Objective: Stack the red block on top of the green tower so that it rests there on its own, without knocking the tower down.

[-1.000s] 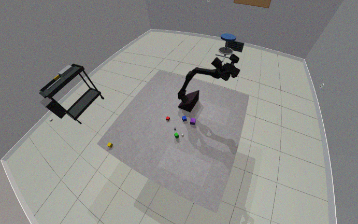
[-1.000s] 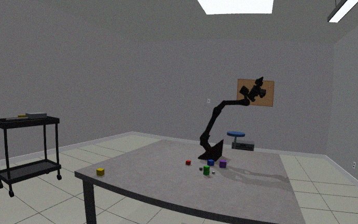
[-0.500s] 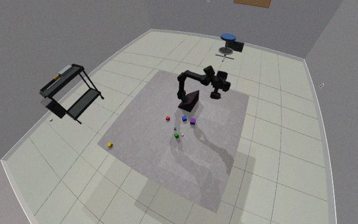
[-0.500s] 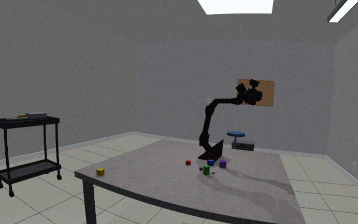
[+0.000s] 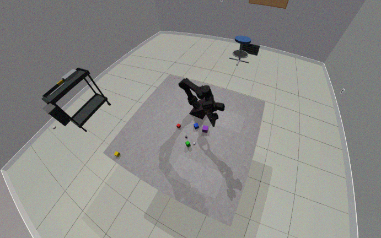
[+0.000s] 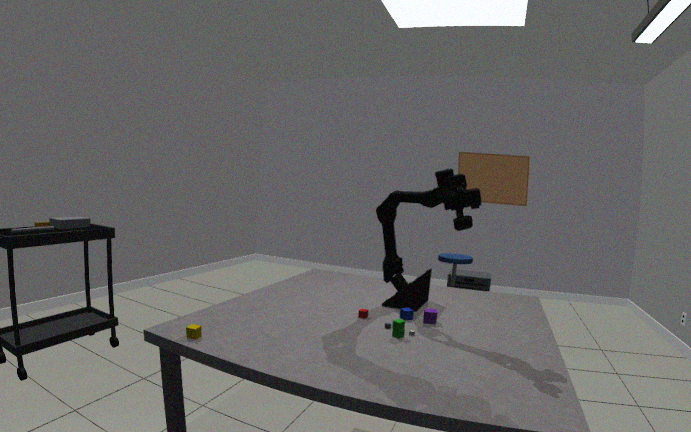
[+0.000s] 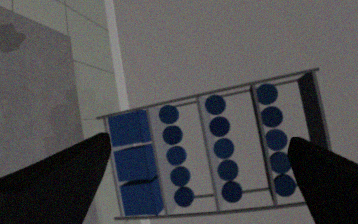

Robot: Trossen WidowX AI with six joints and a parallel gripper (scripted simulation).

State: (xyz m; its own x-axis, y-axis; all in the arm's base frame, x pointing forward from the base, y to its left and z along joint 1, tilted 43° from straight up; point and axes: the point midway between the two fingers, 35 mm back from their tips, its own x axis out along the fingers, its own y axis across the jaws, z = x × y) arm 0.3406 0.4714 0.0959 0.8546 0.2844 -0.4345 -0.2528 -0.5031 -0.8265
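The red block lies 450 mm below my gripper tip, 380 mm to the right of it and 110 mm behind it. From my gripper tip the other things lie so: yellow block (730 mm to the right, 450 mm below, 440 mm ahead); then purple block (440 mm below, 190 mm behind, 130 mm to the right); then blue block (440 mm below, 220 mm to the right, 190 mm behind).
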